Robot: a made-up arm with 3 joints. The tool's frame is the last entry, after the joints. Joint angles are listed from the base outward. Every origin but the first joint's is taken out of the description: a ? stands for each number. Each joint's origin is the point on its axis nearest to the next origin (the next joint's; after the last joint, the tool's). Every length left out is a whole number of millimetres.
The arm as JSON. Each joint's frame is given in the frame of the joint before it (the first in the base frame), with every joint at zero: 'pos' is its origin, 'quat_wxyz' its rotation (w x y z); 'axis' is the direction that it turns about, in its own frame. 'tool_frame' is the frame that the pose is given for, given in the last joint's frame.
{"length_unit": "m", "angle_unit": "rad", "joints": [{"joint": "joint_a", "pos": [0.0, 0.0, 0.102], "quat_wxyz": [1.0, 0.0, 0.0, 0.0], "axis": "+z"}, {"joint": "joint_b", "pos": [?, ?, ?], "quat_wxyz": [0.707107, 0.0, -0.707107, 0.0], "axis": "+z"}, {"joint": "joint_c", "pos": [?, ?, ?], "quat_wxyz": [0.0, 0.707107, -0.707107, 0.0], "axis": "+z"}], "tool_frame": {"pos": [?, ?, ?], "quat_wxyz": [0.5, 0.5, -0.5, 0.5]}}
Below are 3 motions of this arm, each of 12 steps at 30 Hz.
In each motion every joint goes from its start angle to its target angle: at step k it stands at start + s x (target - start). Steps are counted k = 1, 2, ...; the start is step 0. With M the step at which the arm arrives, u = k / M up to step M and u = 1 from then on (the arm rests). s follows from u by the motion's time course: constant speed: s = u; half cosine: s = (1 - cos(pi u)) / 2; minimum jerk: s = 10 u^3 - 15 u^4 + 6 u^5.
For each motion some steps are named. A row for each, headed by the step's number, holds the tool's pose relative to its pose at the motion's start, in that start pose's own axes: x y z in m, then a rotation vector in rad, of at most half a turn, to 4 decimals.
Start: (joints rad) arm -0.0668 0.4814 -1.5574
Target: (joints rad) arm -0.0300 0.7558 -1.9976
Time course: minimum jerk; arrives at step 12
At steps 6, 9, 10, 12:
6: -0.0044 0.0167 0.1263 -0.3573 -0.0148 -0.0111
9: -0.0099 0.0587 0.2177 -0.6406 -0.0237 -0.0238
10: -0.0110 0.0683 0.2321 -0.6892 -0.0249 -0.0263
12: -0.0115 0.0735 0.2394 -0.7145 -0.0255 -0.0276

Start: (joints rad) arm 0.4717 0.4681 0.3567
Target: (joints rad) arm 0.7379 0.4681 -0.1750
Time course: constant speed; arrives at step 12
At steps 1, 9, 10, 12:
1: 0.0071 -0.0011 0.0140 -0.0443 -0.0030 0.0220
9: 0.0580 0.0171 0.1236 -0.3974 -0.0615 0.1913
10: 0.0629 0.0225 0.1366 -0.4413 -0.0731 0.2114
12: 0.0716 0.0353 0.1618 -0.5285 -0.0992 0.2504

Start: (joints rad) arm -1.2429 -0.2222 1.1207
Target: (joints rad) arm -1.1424 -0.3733 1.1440
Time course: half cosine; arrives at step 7
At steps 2, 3, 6, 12:
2: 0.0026 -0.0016 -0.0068 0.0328 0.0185 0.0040
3: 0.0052 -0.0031 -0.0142 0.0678 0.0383 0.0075
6: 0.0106 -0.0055 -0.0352 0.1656 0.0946 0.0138
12: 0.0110 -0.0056 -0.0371 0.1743 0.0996 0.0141

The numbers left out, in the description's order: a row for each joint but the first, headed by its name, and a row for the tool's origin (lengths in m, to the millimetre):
joint_b: -0.053 -0.041 0.0
joint_c: 0.112 -0.017 0.0
tool: 0.318 0.008 0.0

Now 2 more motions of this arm.
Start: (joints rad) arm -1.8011 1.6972 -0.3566
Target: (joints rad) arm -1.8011 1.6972 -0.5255
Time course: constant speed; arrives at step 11
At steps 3, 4, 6, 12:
3: 0.0000 0.0000 0.0147 -0.0461 0.0000 0.0000
4: 0.0000 0.0001 0.0195 -0.0614 0.0000 0.0000
6: 0.0000 0.0006 0.0293 -0.0921 0.0000 0.0000
12: 0.0000 0.0032 0.0536 -0.1689 0.0000 0.0000

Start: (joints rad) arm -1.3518 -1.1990 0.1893
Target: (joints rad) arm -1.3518 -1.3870 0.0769
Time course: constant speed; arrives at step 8
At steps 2, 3, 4, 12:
2: 0.0000 -0.0051 -0.0059 0.0189 0.0000 0.0000
3: 0.0000 -0.0076 -0.0090 0.0284 0.0000 0.0000
4: 0.0000 -0.0101 -0.0121 0.0378 0.0000 0.0000
12: 0.0000 -0.0197 -0.0252 0.0756 0.0000 0.0000

